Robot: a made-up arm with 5 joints. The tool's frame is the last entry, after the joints. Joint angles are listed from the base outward. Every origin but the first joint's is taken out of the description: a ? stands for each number. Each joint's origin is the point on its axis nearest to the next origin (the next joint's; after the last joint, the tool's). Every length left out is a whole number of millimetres.
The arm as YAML. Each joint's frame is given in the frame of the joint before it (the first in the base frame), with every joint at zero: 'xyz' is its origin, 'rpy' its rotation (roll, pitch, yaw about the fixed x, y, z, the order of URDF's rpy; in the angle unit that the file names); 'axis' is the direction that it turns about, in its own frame. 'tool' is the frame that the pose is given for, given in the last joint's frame.
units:
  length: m
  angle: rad
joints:
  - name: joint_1
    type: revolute
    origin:
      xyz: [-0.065, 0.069, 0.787]
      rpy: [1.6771, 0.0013, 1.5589]
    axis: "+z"
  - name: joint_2
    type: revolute
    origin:
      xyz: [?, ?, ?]
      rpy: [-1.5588, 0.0, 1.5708]
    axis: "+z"
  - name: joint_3
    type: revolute
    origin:
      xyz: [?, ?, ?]
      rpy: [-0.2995, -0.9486, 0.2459]
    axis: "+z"
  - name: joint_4
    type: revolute
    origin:
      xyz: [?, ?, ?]
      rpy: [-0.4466, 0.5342, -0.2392]
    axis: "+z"
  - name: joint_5
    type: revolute
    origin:
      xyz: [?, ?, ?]
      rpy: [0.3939, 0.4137, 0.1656]
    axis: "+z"
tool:
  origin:
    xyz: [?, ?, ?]
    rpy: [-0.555, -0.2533, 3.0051]
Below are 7 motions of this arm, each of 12 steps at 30 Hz.
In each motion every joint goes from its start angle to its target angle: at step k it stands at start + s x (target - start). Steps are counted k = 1, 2, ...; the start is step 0. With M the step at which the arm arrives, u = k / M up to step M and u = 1 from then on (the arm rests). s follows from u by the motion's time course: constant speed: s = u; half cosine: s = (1 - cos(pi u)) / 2; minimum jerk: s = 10 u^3 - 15 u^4 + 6 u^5.
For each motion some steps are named. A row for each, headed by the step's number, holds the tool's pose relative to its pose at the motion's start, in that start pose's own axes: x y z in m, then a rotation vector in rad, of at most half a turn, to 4 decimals.
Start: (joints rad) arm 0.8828 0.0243 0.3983 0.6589 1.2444
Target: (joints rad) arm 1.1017 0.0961 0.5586 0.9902 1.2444
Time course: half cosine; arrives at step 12
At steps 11, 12:
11: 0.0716 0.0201 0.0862 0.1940 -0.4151 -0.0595
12: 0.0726 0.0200 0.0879 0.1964 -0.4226 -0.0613

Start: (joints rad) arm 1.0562 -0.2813 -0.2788 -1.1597 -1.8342
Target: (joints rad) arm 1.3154 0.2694 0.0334 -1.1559 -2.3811
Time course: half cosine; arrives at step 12
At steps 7, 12:
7: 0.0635 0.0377 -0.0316 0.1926 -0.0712 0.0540
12: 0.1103 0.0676 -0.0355 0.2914 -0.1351 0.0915

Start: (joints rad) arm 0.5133 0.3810 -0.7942 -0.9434 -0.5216
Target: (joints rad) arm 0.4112 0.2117 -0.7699 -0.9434 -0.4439
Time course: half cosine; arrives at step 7
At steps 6, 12:
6: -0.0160 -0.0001 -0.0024 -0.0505 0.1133 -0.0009
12: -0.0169 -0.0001 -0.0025 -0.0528 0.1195 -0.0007

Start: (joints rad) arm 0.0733 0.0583 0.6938 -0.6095 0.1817
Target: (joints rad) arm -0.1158 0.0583 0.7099 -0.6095 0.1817
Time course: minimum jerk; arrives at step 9
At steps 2, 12:
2: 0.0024 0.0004 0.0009 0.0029 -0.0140 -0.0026
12: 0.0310 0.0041 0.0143 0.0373 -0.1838 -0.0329

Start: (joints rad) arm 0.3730 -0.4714 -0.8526 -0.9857 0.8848
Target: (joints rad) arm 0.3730 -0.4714 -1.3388 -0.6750 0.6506
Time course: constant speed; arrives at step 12
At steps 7, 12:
7: -0.0128 -0.0639 -0.0083 -0.1869 0.0212 -0.2007
12: -0.0291 -0.1066 -0.0068 -0.3238 0.0323 -0.3346

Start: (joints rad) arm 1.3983 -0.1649 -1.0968 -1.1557 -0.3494
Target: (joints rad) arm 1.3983 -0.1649 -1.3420 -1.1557 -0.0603
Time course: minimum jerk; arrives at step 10
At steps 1, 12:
1: 0.0003 0.0002 0.0001 -0.0001 -0.0010 0.0001
12: 0.0422 0.0230 0.0146 -0.0227 -0.1182 0.0136

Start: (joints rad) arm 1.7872 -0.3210 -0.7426 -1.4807 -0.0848
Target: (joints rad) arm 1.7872 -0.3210 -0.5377 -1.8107 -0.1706
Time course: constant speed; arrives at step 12
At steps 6, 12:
6: -0.0214 -0.0234 -0.0017 -0.0959 0.0846 -0.0183
12: -0.0408 -0.0485 0.0011 -0.2002 0.1572 -0.0390

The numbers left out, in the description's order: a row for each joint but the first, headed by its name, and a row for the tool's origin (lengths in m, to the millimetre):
joint_2: 0.055 0.043 0.0
joint_3: 0.08 0.011 0.0
joint_4: -0.126 -0.056 0.0
joint_5: 0.001 -0.017 0.0
tool: -0.136 0.182 0.0

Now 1 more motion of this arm.
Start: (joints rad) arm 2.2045 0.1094 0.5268 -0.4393 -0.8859
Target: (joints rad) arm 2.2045 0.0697 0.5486 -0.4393 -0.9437
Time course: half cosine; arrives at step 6
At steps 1, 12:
1: -0.0010 -0.0005 -0.0003 -0.0002 0.0039 -0.0040
12: -0.0157 -0.0073 -0.0039 -0.0035 0.0583 -0.0593

